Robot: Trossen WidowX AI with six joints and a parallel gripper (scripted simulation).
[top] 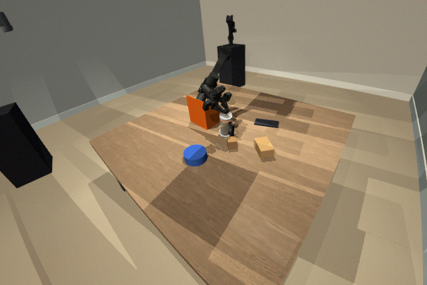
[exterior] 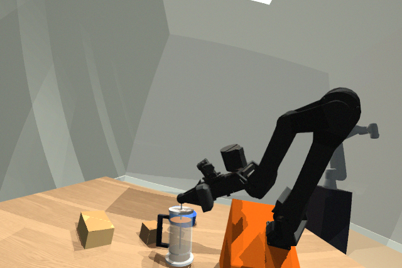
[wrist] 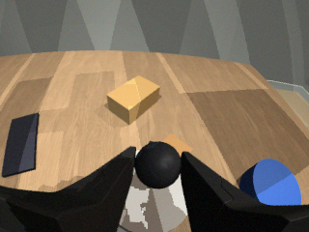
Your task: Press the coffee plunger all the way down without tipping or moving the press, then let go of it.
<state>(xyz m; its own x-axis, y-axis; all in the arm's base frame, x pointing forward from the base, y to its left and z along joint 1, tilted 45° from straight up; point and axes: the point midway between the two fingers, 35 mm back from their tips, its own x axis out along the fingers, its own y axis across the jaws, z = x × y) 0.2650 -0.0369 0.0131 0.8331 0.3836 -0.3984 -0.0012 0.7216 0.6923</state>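
The glass coffee press is 9 cm below my gripper tip, 1 cm to the left of it and 1 cm behind it. Also, from my gripper tip: dark flat slab (28 cm to the left, 17 cm below, 7 cm ahead).
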